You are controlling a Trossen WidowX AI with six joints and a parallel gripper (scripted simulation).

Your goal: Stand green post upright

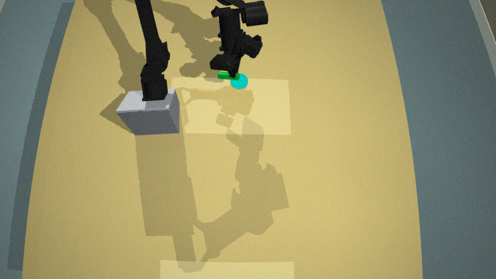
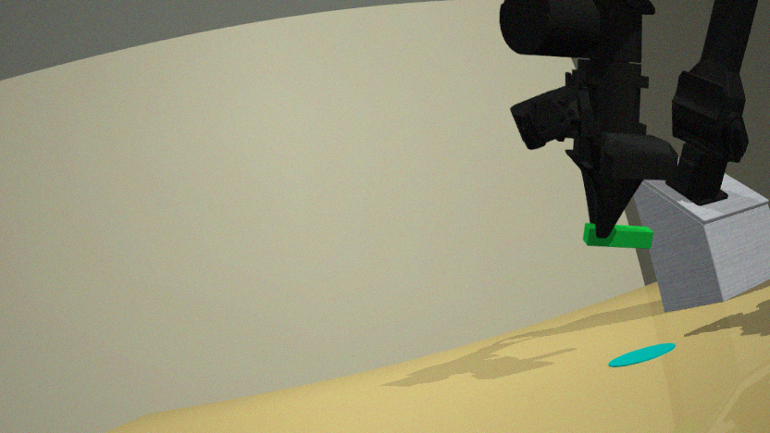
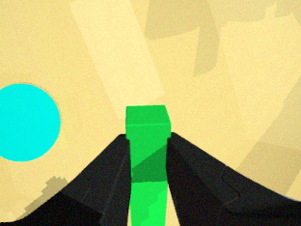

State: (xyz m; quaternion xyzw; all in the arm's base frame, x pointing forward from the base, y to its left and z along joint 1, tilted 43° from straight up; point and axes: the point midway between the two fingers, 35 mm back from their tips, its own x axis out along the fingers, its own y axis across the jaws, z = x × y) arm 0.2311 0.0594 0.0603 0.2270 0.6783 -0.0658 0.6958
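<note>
Right now the cyan circle is 110 mm below my gripper tip, 40 mm to the left of it and 20 mm ahead of it. Round my gripper tip: green post: 20 mm behind, 10 mm to the left, 10 mm below.
</note>
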